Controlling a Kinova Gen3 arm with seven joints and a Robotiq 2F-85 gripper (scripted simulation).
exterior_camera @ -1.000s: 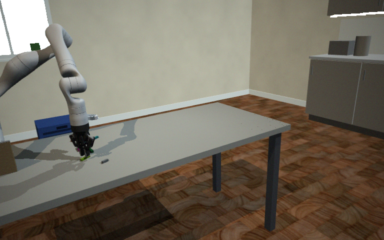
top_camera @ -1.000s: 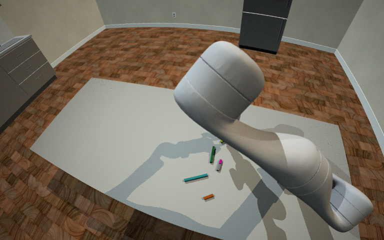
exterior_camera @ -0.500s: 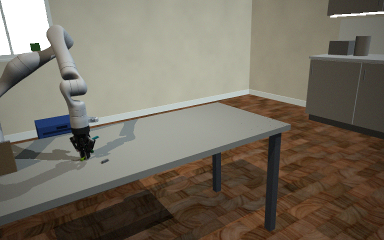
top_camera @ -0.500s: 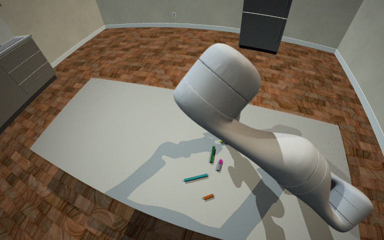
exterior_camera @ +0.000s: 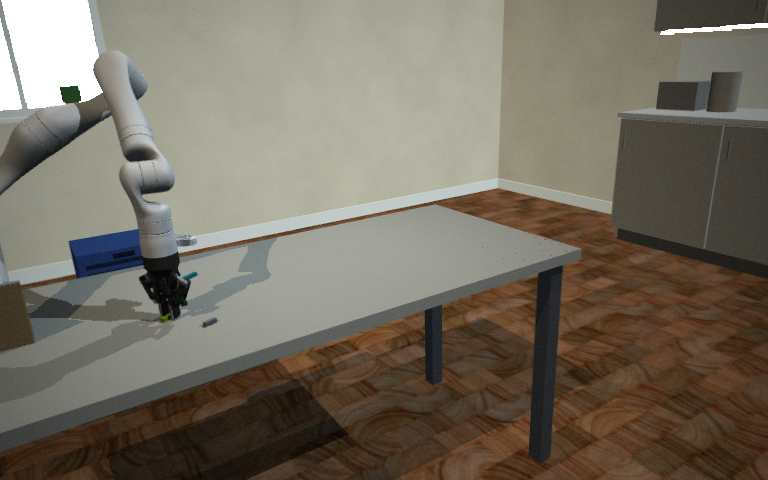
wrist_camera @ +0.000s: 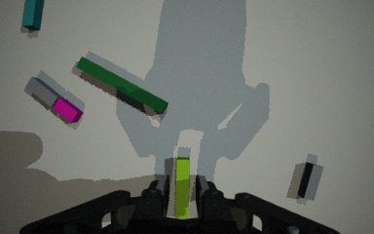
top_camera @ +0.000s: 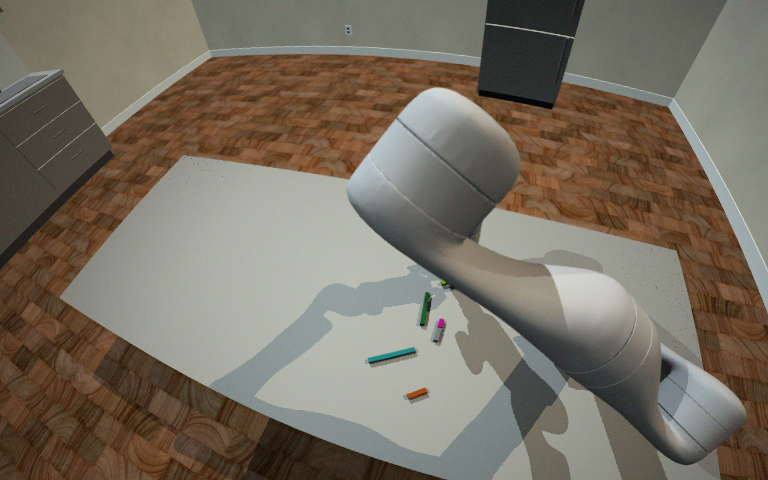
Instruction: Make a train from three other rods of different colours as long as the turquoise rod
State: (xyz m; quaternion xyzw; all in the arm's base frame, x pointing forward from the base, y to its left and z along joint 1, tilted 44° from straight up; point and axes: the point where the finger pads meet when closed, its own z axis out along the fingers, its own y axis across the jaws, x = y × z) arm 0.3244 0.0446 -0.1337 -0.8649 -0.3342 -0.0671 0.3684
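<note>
The lime rod lies 1 cm below my hand. Round my hand: turquoise rod: 22 cm to the left, 6 cm ahead, 1 cm below; green rod: 9 cm to the left, 3 cm ahead, 1 cm below; magenta rod: 11 cm to the left, 1 cm below, 1 cm behind.
</note>
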